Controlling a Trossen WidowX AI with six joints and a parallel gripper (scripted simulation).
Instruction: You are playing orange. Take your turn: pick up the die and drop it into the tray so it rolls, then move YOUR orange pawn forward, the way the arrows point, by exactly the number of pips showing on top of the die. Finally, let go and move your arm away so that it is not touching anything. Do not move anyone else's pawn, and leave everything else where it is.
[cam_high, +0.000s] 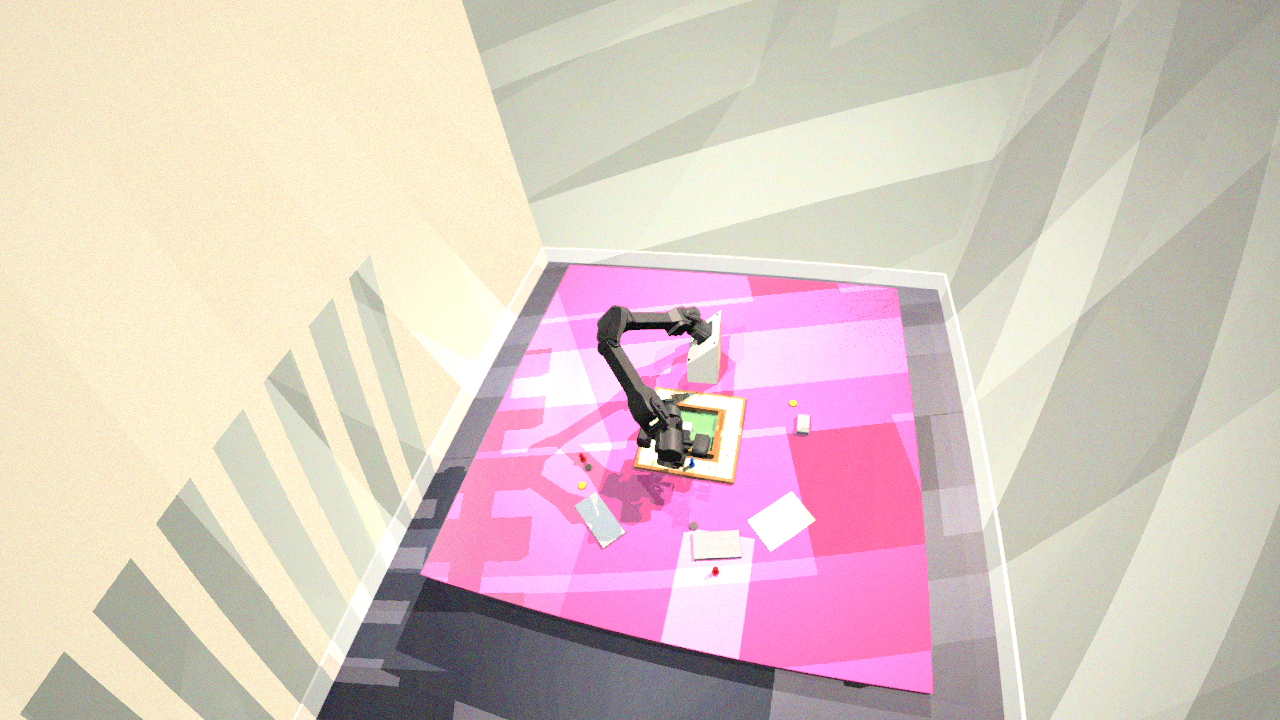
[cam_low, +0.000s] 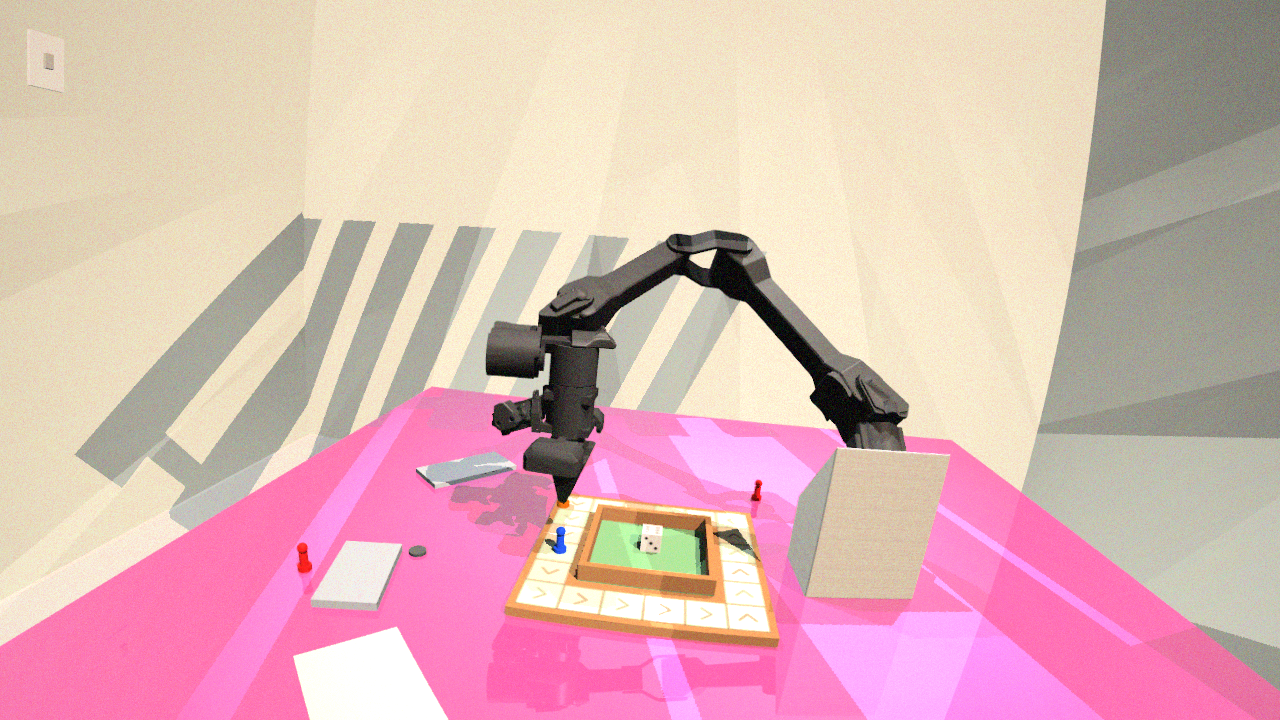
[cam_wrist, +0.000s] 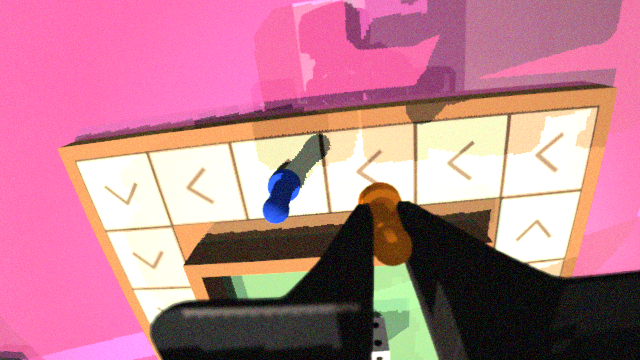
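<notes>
Now: gripper tip 1 cm below the orange pawn. The rest, counted from my gripper tip: blue pawn: 4 cm to the left, 3 cm below; green tray: 11 cm behind, 4 cm to the left, 6 cm below; white die: 11 cm behind, 2 cm to the left, 4 cm below.
</notes>
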